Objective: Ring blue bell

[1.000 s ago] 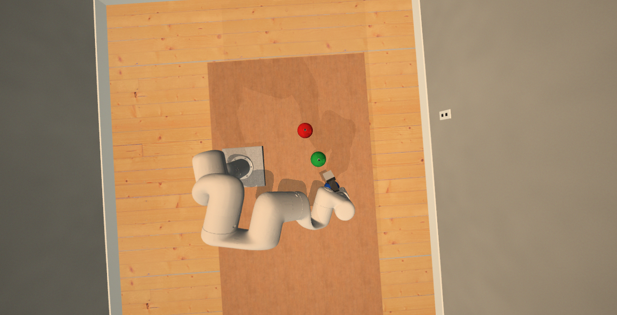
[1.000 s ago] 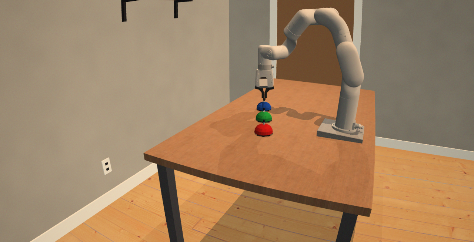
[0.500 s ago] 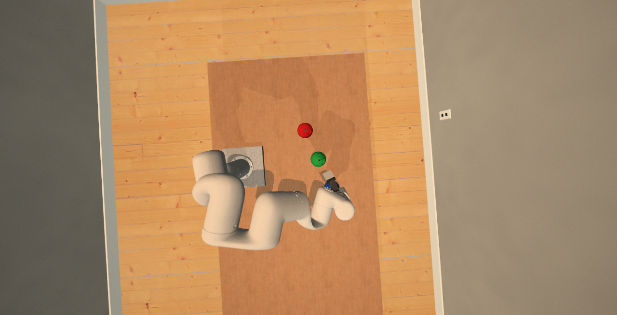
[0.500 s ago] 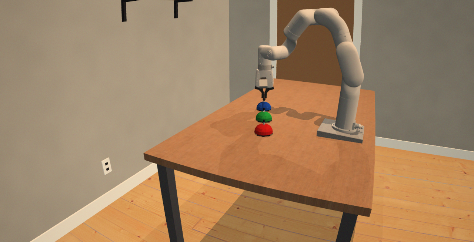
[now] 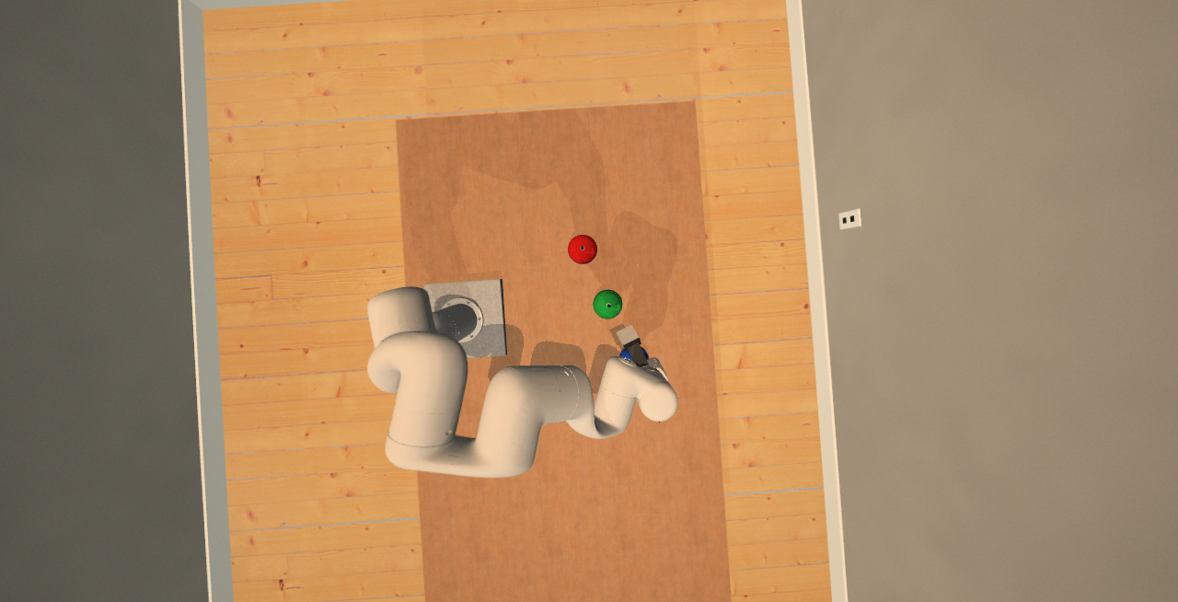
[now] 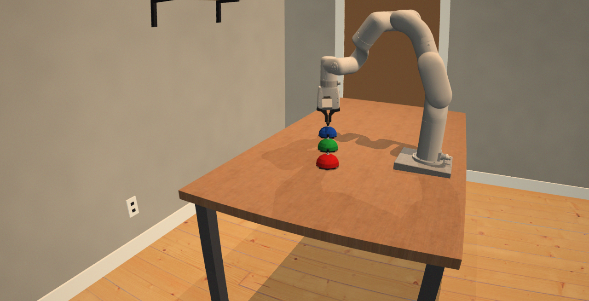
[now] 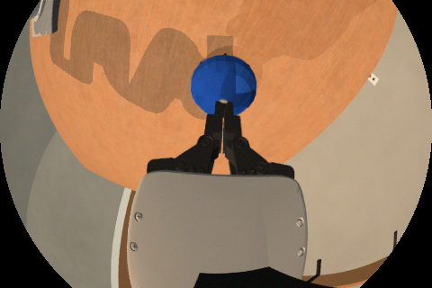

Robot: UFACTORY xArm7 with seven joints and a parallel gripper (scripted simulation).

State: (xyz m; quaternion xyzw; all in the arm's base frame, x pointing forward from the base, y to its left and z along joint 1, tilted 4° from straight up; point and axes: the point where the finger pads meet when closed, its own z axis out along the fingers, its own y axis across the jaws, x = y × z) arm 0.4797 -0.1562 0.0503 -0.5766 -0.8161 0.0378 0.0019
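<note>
The blue bell is 40 mm below my hand. Round my hand: red bell: 120 mm behind, 330 mm to the left, 40 mm below; then green bell: 60 mm behind, 160 mm to the left, 40 mm below.
</note>
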